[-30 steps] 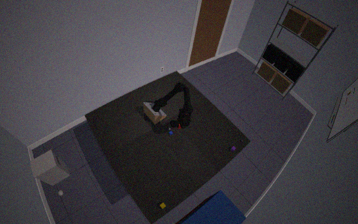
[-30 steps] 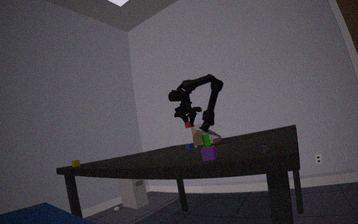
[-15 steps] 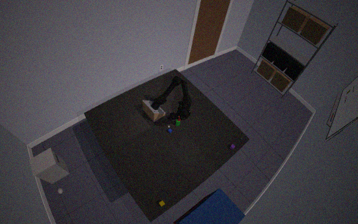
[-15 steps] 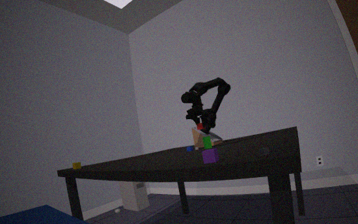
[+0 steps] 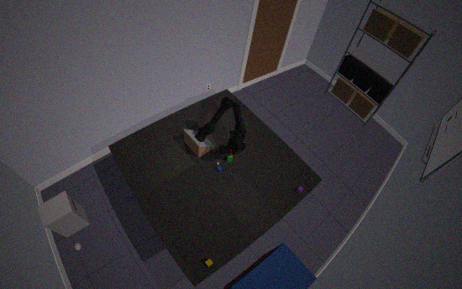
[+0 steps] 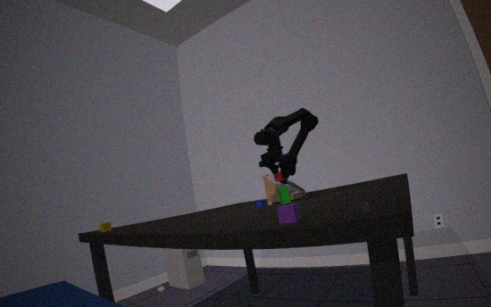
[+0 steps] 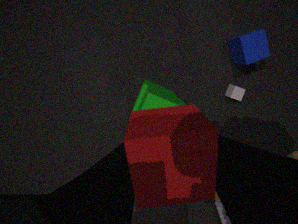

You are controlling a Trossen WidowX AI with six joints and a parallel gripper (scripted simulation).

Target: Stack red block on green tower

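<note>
My gripper tip is now 12 cm to the left of the blue block, 10 cm above it and 1 cm short of it. Round my gripper tip: red block: 1 cm above; then yellow block: 65 cm to the right, 48 cm ahead, 9 cm below; then purple block: 56 cm ahead, 22 cm to the left, 9 cm below.
</note>
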